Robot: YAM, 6 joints.
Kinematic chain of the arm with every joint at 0, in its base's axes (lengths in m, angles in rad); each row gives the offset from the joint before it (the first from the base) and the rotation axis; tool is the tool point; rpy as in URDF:
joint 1: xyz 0 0 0.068 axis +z
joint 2: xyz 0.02 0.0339 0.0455 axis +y
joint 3: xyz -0.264 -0.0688 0 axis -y
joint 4: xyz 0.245 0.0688 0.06 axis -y
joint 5: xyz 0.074 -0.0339 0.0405 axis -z
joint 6: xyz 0.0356 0 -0.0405 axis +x
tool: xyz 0 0 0 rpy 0 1.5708 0
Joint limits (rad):
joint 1: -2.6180..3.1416
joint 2: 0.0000..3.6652
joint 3: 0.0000..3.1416
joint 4: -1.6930..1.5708
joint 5: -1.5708..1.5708
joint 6: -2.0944..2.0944
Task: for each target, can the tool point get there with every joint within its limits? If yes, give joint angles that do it. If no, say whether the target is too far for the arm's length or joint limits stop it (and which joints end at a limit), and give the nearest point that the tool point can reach.
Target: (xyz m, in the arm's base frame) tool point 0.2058 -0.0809 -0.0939
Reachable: yes | joints -0.3410 2.6262 0.9566 -0.5327 0.2094 -0.4492
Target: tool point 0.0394 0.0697 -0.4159
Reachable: no: joint limits stop it (at a limit: joint 2) | nearest point 0.0528 0.0934 -0.3516 | short by 0.070 m
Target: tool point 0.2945 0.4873 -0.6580
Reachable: no: too far | nearest point 0.2125 0.3516 -0.3419 | short by 0.354 m
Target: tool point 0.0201 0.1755 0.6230
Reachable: yes | joints -1.8107 0.8987 2.6479 -0.9580 0.6724 0.1604
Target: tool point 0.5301 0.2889 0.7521
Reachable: no: too far | nearest point 0.3883 0.2116 0.5754 | short by 0.239 m
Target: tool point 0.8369 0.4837 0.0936
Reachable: no: too far | nearest point 0.5590 0.3231 0.1003 | short by 0.321 m
